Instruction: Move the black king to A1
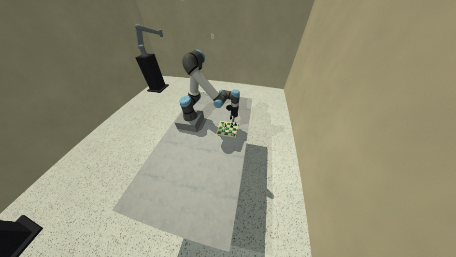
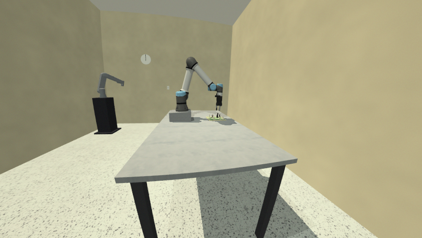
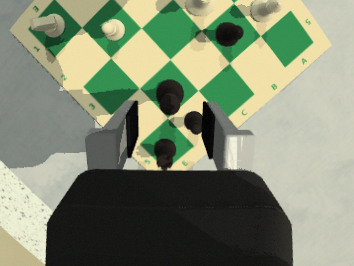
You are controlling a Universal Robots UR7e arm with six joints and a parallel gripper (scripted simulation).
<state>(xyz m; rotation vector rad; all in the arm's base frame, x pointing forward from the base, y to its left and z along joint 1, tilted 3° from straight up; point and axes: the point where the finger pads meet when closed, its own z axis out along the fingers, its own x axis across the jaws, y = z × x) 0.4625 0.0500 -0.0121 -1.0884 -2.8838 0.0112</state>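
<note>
Now: the black king 8 cm below my hand. From my hand the other things lie so: chessboard (12 cm below, 4 cm to the right, 4 cm behind); pale piece (12 cm to the right, 10 cm below, 4 cm ahead).
</note>
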